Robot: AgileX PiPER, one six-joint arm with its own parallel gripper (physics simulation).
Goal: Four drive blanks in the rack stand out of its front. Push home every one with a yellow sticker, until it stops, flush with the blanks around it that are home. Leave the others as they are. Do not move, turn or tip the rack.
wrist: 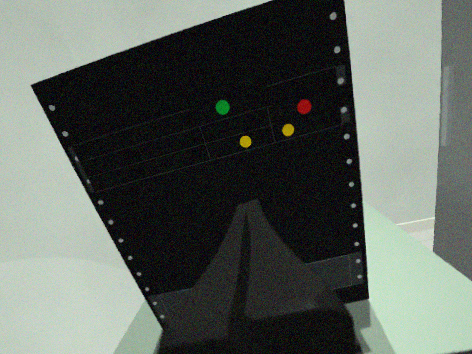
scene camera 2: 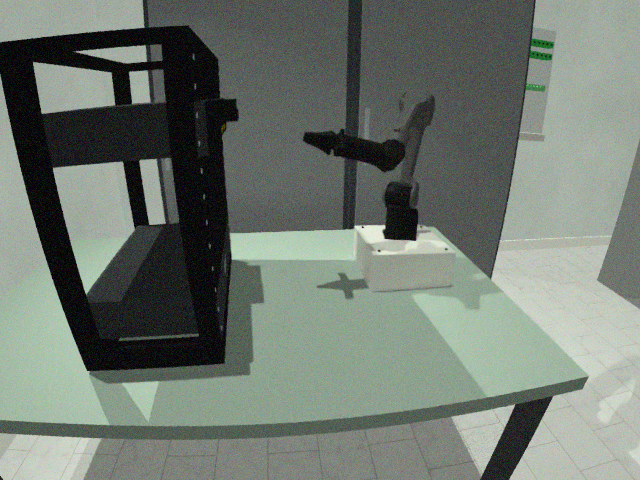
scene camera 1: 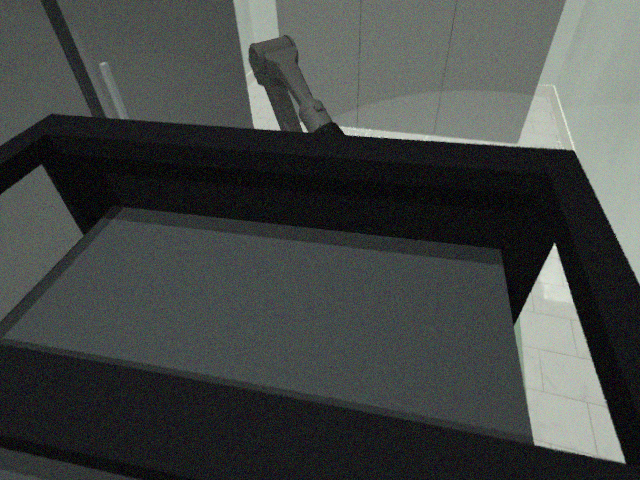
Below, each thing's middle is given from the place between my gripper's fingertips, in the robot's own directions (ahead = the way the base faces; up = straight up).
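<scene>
Measured from the red-sticker blank (wrist: 340,96), my hand is 50 mm below it at this moment. My hand is also 50 mm to the left of the blank, and still 240 mm short of it.
</scene>
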